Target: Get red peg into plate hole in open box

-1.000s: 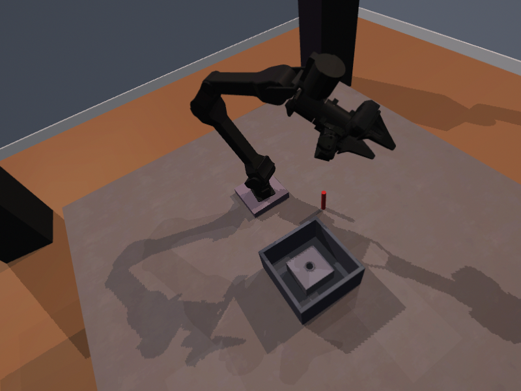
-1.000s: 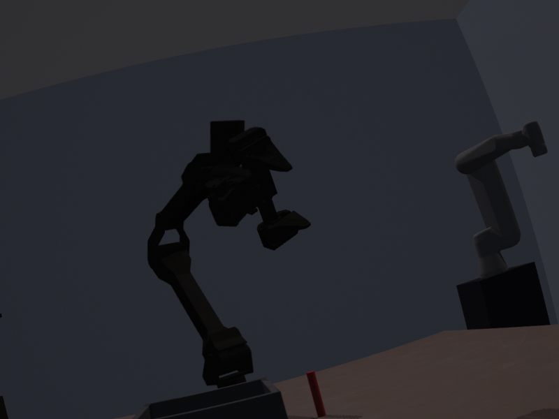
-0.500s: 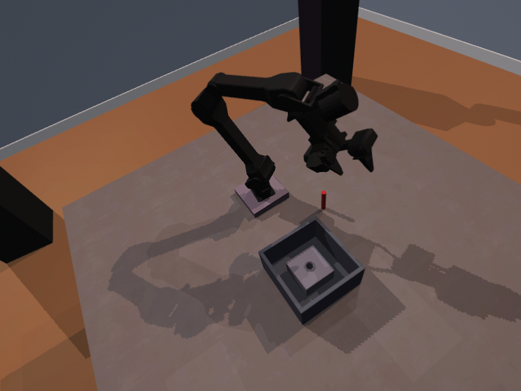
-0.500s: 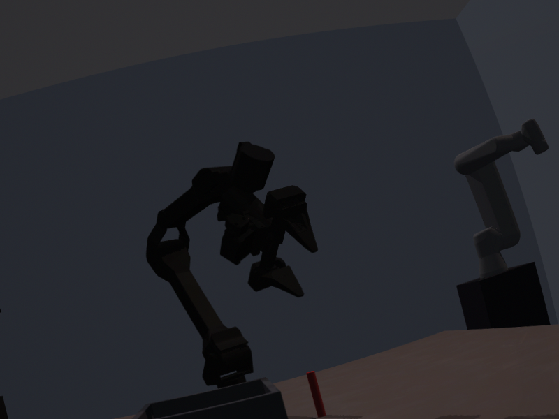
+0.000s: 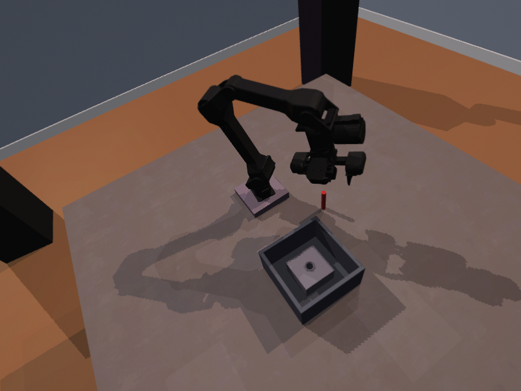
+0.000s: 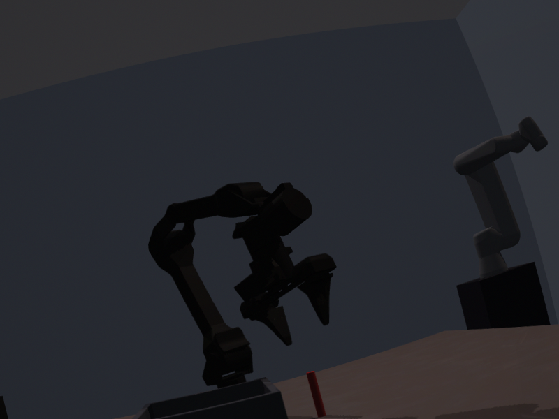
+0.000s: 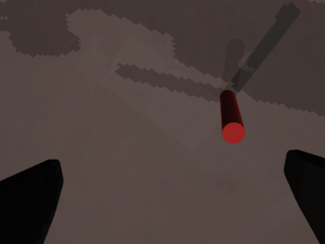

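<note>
My gripper tip is 3 cm past the red peg, 1 cm to the left of it and 10 cm above it. From my gripper tip the other things lie so: dark box 14 cm ahead, 17 cm to the right, 12 cm below; then grey plate 14 cm ahead, 17 cm to the right, 10 cm below.
</note>
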